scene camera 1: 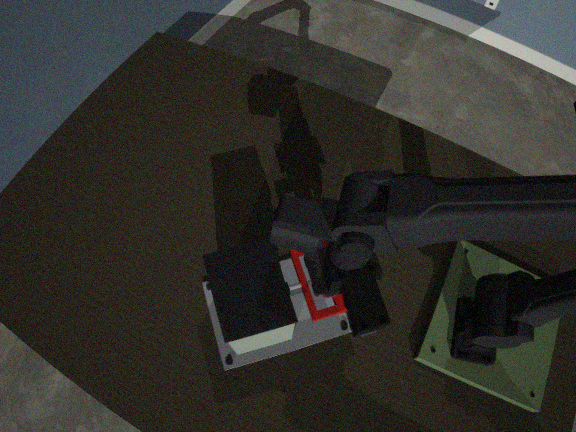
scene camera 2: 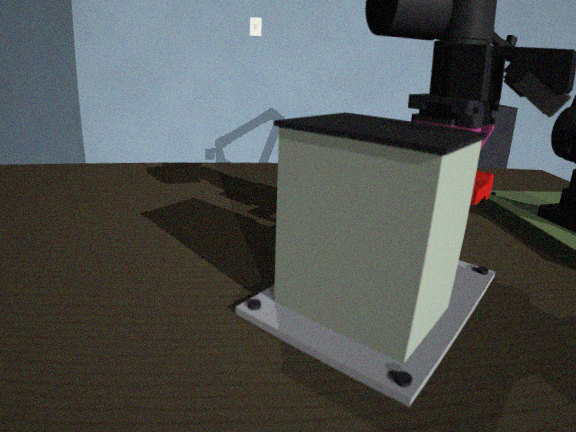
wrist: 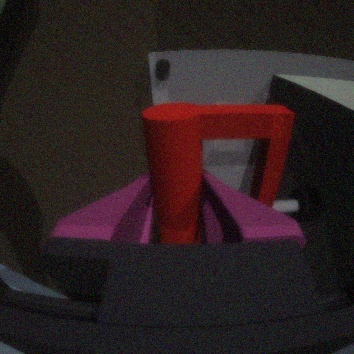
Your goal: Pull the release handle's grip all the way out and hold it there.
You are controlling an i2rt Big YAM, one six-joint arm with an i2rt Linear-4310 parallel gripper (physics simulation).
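The red release handle (scene camera 1: 306, 287) (scene camera 2: 483, 187) is a rectangular frame with a thick round grip (wrist: 173, 145) on the side away from the housing. A short pale rod (wrist: 286, 205) (scene camera 1: 296, 289) joins the frame to the dark-faced side of the pale green housing (scene camera 1: 250, 295) (scene camera 2: 350, 225) (wrist: 327, 165). A stretch of rod shows between frame and housing. My gripper (wrist: 176, 177) (scene camera 1: 327, 295) is shut on the grip, a magenta finger against either side of it in the wrist view. The fingertips are hidden behind the housing in scene camera 2.
The housing stands on a grey base plate (scene camera 1: 305, 336) (scene camera 2: 325, 338) (wrist: 215, 75) with dark bolts at its corners. A green plate (scene camera 1: 442, 325) (scene camera 2: 525, 198) carries the arm's base to the right. The arm (scene camera 1: 490, 220) reaches in from the right over the handle.
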